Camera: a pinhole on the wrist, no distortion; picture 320 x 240 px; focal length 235.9 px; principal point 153.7 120.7 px. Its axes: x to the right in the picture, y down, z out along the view. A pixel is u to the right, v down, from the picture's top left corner.
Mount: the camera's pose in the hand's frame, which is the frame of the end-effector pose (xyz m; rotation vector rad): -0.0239 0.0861 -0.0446 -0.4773 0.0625 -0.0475
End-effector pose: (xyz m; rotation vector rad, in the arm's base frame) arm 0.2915 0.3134 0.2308 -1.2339 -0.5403 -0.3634
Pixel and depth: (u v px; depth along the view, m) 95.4 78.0 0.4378
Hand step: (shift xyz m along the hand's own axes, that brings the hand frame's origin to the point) -0.1031 0.2226 0.3852
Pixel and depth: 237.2 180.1 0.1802
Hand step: 0.0539 0.2049 0.0911
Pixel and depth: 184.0 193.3 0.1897
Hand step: 0.0157 0.2232 0.0955
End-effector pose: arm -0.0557 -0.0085 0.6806 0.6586 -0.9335 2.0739
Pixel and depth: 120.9 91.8 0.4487
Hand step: -0.0559 0.2463 0.3815
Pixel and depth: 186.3 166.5 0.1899
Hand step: 0.0169 0.2041 0.1055
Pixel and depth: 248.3 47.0 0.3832
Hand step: 0.1529 0.1459 0.3426
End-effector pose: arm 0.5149 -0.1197 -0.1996 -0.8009 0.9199 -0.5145
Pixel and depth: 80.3 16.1 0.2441
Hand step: -0.0856 0.1063 0.2253
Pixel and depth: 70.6 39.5 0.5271
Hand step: -0.1771 0.1774 0.5152
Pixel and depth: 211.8 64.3 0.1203
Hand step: 0.0133 0.1138 0.0738
